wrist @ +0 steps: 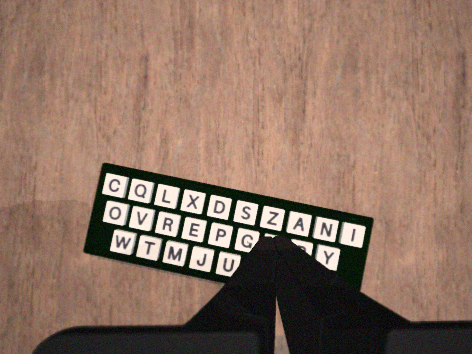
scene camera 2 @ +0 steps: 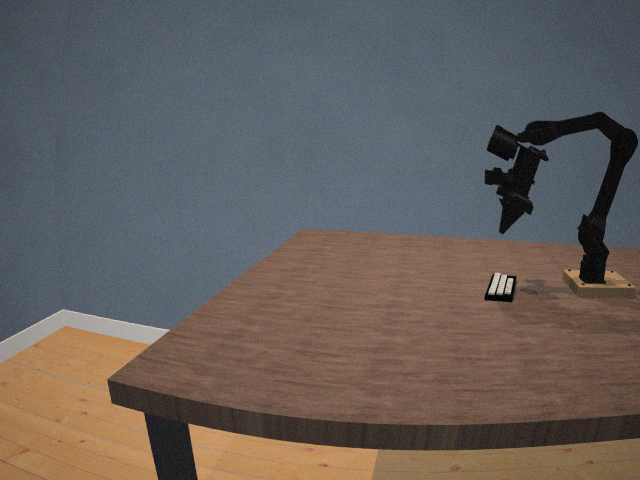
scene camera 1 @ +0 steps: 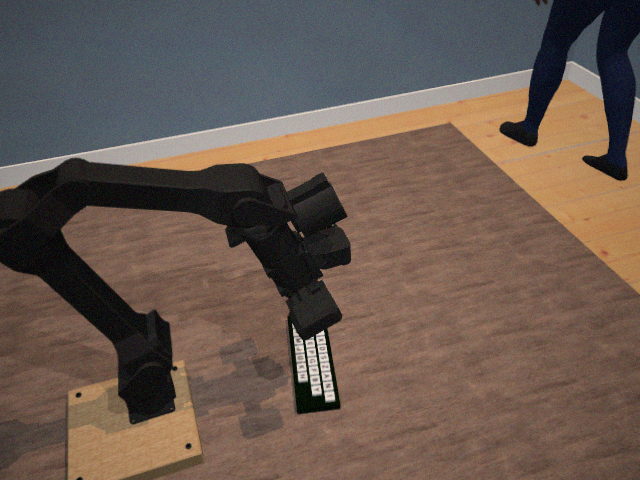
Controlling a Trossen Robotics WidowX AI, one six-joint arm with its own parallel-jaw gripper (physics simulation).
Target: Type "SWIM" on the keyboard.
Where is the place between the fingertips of the gripper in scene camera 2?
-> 500, 233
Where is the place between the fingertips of the gripper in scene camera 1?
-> At 320, 314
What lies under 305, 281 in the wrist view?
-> The gripper.
